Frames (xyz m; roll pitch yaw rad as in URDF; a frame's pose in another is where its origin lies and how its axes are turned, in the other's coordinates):
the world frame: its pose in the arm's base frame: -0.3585 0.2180 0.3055 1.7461 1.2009 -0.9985
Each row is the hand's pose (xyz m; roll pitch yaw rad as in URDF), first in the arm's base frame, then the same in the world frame.
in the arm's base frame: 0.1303 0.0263 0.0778 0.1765 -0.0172 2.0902
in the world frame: 0.3663 0.2564 -0.3573 1.8127 -0.1094 -1.9598
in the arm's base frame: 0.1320 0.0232 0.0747 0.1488 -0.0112 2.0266
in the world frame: 0.3704 0.2585 -0.3574 1.7833 -0.0464 -1.9497
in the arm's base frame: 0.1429 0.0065 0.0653 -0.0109 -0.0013 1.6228
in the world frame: 0.3864 0.2735 -0.3602 1.6267 0.3560 -1.9134
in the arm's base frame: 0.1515 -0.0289 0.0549 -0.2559 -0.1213 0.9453
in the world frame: 0.4085 0.3035 -0.3534 1.2343 1.0334 -2.0667
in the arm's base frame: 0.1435 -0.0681 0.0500 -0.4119 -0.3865 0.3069
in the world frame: 0.4235 0.3329 -0.3302 -0.7224 1.2327 2.4894
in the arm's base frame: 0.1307 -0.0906 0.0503 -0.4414 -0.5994 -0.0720
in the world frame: 0.4275 0.3480 -0.3096 -1.2425 0.8730 2.1407
